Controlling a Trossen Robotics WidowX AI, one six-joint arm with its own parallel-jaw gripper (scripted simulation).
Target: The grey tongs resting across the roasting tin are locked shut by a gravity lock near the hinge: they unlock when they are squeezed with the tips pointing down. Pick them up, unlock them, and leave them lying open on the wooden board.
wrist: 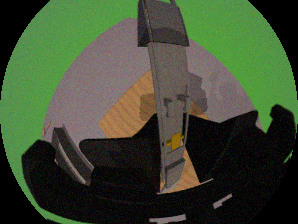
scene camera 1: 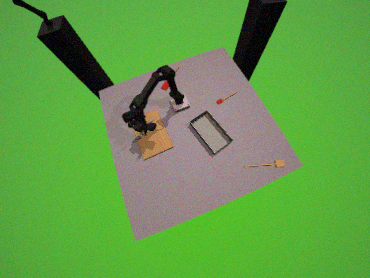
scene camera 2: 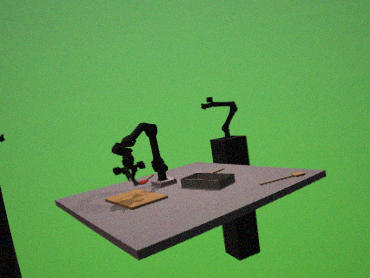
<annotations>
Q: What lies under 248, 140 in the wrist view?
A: My gripper.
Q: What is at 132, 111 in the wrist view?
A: A wooden board.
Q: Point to a roasting tin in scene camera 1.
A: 205, 125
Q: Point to a roasting tin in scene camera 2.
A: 215, 181
</annotations>
